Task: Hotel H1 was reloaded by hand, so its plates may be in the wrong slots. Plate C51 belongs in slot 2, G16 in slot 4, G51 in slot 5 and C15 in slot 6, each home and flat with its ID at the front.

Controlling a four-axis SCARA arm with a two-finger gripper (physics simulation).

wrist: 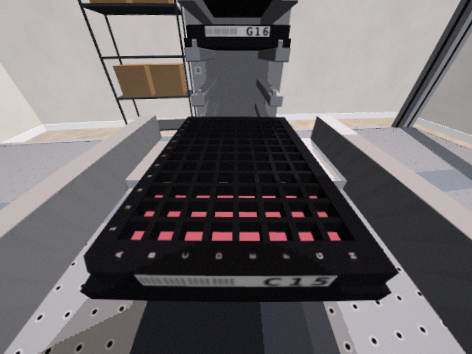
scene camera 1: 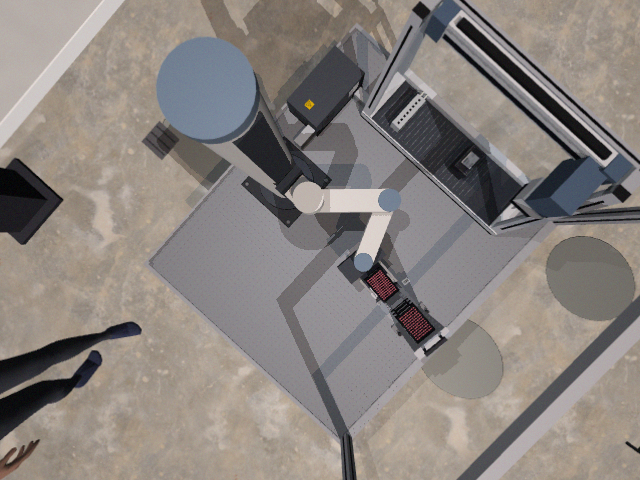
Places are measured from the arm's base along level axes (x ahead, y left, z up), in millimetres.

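Where they show: gripper, between the fingertips: (wrist: 236, 130) (scene camera 1: 385, 289).
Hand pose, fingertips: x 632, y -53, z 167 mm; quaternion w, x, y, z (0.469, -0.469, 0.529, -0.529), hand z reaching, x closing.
Each offset is from my fingertips to the centre of the thing. "spot": to the spot under its first point. Level surfaces: height alone.
Plate C15 @(dx -24, dy +3, dz -10 mm) (wrist: 220, 200) (scene camera 1: 381, 285) is black with pink wells. It lies flat between the fingers of my gripper (wrist: 235, 167) (scene camera 1: 384, 287), which is shut on it, and its ID faces the wrist camera. The plate is held outside hotel H1 @(dx +157, dy -28, dz +19 mm) (wrist: 230, 82), in front of it. Plate G16 @(dx +128, dy -16, dz +52 mm) (wrist: 237, 37) sits in the hotel on the supports above the label 3, with its ID at the front. The supports below that label hold no plate. A plate with pink wells @(dx +128, dy -16, dz +123 mm) (scene camera 1: 414, 322) shows at the hotel in the scene view; its ID is unreadable. C51 and G51 cannot be identified.
A framed machine with a dark slotted deck (scene camera 1: 439, 147) stands at the upper right. A dark box with a yellow label @(spot: dx -740, dy +470, dz -39 mm) (scene camera 1: 330, 85) stands near the arm's column (scene camera 1: 206, 87). A perforated grey table @(dz -153 mm) (scene camera 1: 232, 268) lies under the arm. A shelf with cardboard boxes (wrist: 150, 80) stands behind.
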